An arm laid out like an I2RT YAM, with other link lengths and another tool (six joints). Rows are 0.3 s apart.
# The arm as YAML. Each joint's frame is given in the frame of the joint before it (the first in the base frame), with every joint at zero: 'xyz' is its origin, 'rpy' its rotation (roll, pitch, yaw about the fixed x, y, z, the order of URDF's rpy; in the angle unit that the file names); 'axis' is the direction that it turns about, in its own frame. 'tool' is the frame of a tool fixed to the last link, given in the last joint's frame.
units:
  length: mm
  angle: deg
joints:
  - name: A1
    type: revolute
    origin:
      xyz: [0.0, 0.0, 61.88]
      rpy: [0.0, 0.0, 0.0]
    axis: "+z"
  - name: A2
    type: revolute
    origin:
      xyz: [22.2, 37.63, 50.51]
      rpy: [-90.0, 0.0, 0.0]
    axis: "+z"
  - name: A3
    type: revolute
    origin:
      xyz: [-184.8, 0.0, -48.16]
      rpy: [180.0, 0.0, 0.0]
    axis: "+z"
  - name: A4
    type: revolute
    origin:
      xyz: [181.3, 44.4, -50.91]
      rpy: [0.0, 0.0, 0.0]
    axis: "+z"
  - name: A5
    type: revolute
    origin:
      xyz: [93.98, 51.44, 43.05]
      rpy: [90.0, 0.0, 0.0]
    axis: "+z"
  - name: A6
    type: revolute
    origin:
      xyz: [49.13, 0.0, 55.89]
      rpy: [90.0, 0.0, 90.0]
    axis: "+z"
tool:
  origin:
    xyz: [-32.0, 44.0, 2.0]
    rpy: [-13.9, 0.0, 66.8]
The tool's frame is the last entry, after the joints.
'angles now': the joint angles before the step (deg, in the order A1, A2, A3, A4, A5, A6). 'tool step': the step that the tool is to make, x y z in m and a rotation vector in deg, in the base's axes. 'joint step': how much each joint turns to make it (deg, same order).
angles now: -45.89 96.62 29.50 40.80 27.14 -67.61
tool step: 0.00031 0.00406 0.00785 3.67 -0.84 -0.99
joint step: 0.00 -4.44 2.62 -10.75 -0.62 3.64
